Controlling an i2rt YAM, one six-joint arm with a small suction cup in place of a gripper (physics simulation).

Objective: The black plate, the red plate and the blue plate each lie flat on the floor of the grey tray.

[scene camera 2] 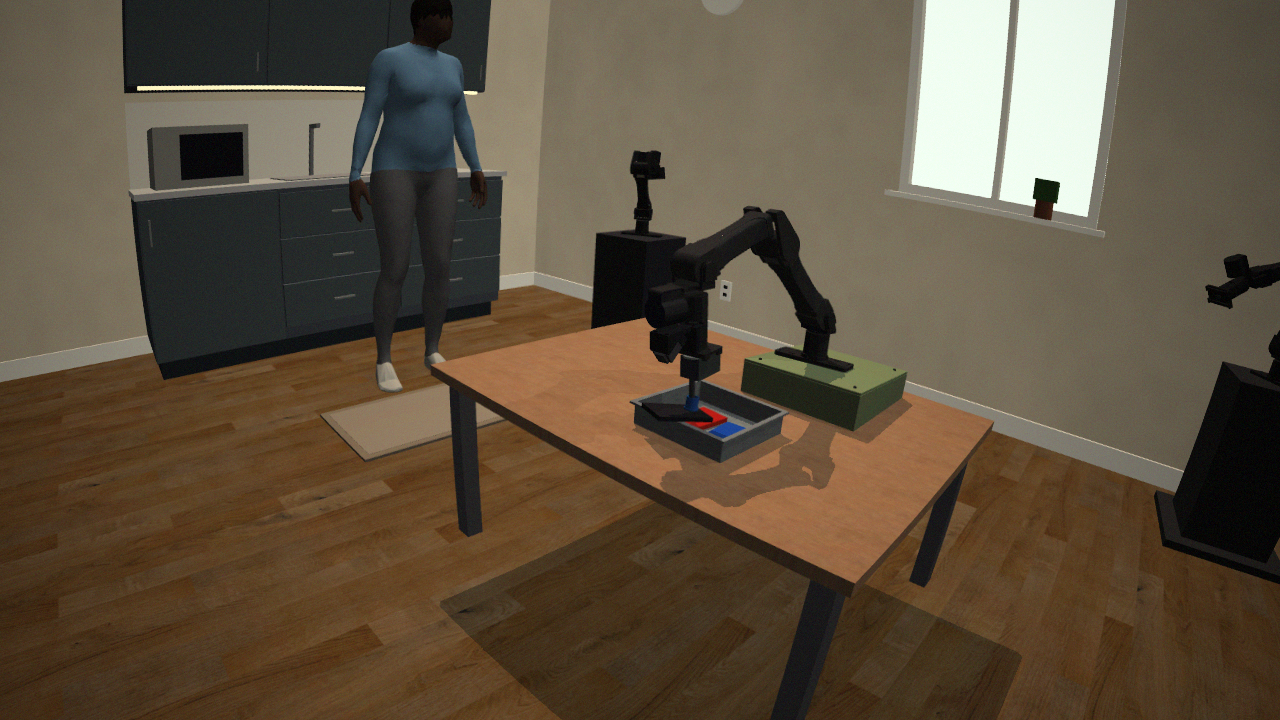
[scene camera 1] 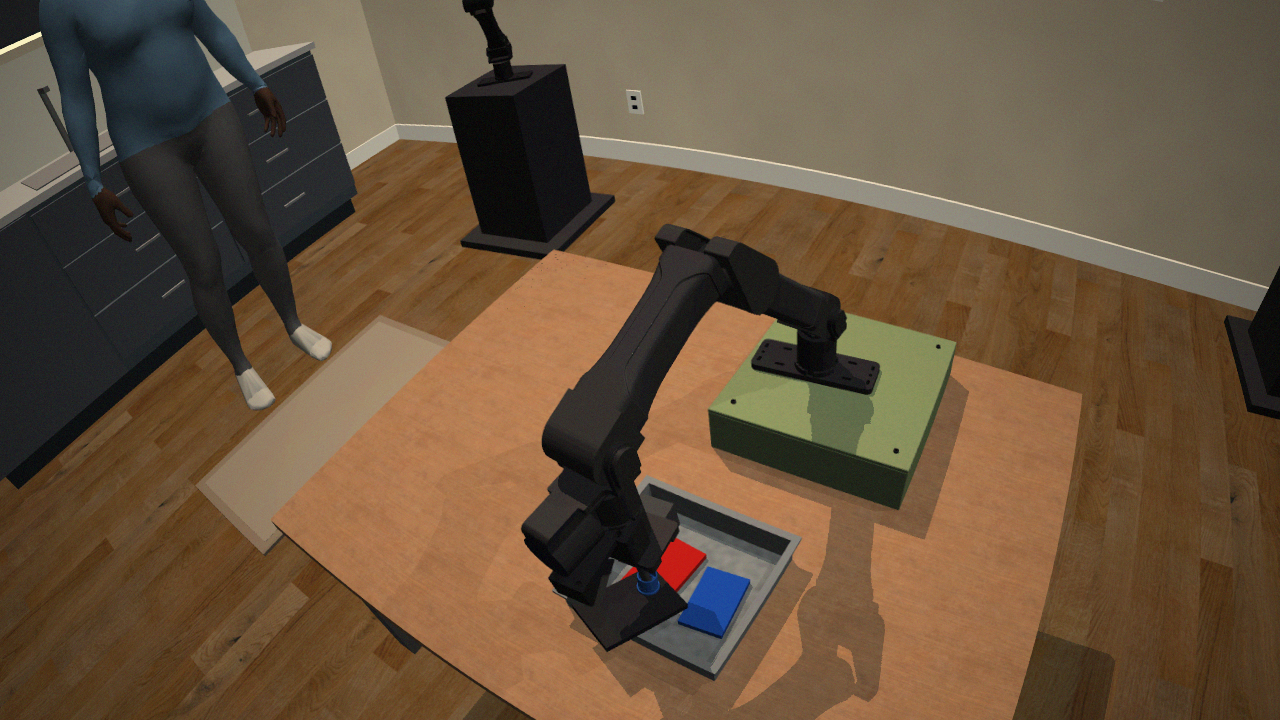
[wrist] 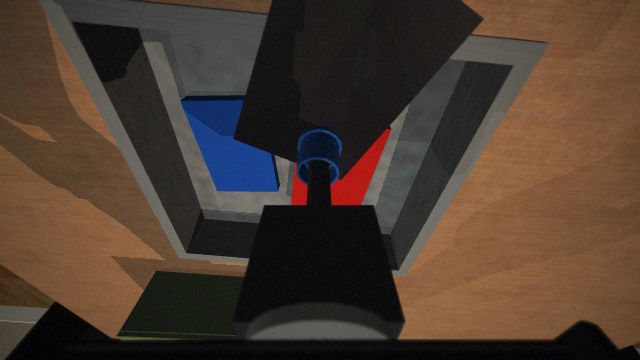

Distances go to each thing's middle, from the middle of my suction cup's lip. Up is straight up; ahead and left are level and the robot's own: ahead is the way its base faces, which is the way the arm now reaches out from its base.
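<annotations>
Grey tray [scene camera 1: 735,543]: 4 cm behind my suction cup, 3 cm below it and 2 cm to the left of it. Counted from my suction cup as well, the red plate [scene camera 1: 680,560] is 5 cm below, 5 cm behind and 1 cm to the right, and the blue plate [scene camera 1: 718,594] is 8 cm to the left, 5 cm below and 3 cm behind. As for the black plate [scene camera 1: 624,613], my suction cup is 4 cm short of it, 1 cm to the left of it and 1 cm above it.
</annotations>
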